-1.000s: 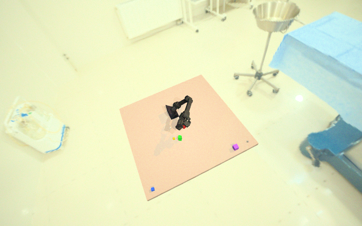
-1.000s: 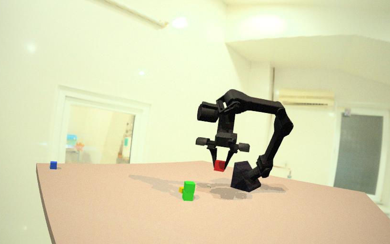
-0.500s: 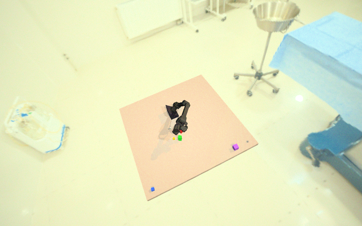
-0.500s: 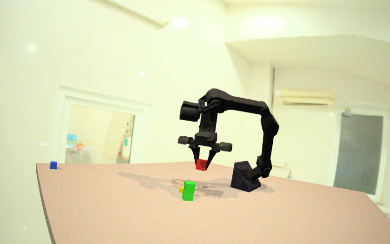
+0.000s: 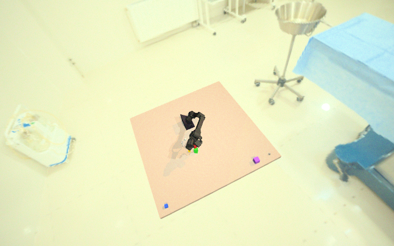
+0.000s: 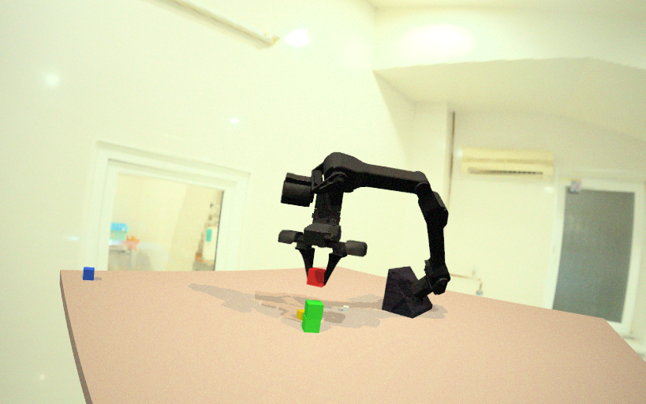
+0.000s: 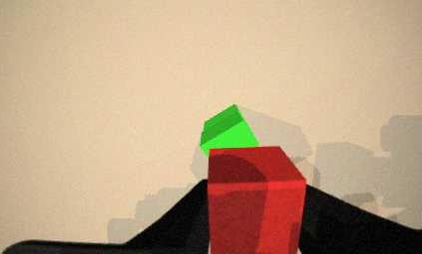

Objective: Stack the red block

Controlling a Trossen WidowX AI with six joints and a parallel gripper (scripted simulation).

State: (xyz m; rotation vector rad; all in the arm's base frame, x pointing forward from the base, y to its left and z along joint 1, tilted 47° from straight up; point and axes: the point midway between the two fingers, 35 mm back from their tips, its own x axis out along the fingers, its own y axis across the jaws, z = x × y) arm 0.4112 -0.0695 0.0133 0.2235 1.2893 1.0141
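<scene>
The small yellow block lies 110 mm below my gripper tip, 70 mm to the right of it and 30 mm behind it. Round my gripper tip: blue block 430 mm to the right, 430 mm ahead, 100 mm below; tiny white block 190 mm behind, 110 mm below, 70 mm to the right; red block 10 mm above.
</scene>
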